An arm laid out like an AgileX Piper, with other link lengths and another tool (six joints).
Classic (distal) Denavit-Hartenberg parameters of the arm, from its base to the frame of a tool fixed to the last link. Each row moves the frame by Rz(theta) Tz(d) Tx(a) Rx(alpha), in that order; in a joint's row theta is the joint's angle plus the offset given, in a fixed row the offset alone. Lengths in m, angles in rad.
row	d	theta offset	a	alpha
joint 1	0.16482	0	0	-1.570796
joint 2	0	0.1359	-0.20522	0
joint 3	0	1.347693	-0.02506	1.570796
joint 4	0.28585	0	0	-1.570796
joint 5	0	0	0	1.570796
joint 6	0.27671	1.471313	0.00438	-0.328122
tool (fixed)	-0.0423	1.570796	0	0
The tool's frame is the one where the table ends.
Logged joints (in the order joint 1, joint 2, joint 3, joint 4, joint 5, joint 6), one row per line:
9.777 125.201 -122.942 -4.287 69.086 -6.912
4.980 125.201 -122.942 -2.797 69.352 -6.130
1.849 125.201 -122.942 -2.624 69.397 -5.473
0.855 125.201 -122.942 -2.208 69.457 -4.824
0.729 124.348 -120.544 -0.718 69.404 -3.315
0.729 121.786 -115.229 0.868 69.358 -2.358
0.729 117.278 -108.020 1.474 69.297 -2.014
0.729 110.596 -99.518 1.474 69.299 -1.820
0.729 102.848 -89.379 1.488 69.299 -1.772
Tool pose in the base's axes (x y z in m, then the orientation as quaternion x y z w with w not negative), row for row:
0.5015 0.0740 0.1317 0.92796 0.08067 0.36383 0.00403
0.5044 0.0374 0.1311 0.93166 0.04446 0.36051 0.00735
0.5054 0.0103 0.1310 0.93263 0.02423 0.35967 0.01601
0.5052 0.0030 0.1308 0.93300 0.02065 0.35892 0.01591
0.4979 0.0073 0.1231 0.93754 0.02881 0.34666 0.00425
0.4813 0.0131 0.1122 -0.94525 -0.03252 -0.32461 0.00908
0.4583 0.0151 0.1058 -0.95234 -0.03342 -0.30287 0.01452
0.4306 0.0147 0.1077 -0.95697 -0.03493 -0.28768 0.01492
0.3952 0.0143 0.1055 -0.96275 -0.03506 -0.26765 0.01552
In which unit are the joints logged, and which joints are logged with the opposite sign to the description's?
The joints are logged in degrees. Opposite sign: joint 6.
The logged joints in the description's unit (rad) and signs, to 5 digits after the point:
0.17064 2.18517 -2.14574 -0.07482 1.20578 0.12064
0.08692 2.18517 -2.14574 -0.04882 1.21042 0.10699
0.03227 2.18517 -2.14574 -0.04580 1.21121 0.09552
0.01492 2.18517 -2.14574 -0.03854 1.21225 0.08419
0.01272 2.17028 -2.10389 -0.01253 1.21133 0.05786
0.01272 2.12557 -2.01113 0.01515 1.21053 0.04115
0.01272 2.04689 -1.88530 0.02573 1.20946 0.03515
0.01272 1.93026 -1.73692 0.02573 1.20950 0.03176
0.01272 1.79504 -1.55996 0.02597 1.20950 0.03093

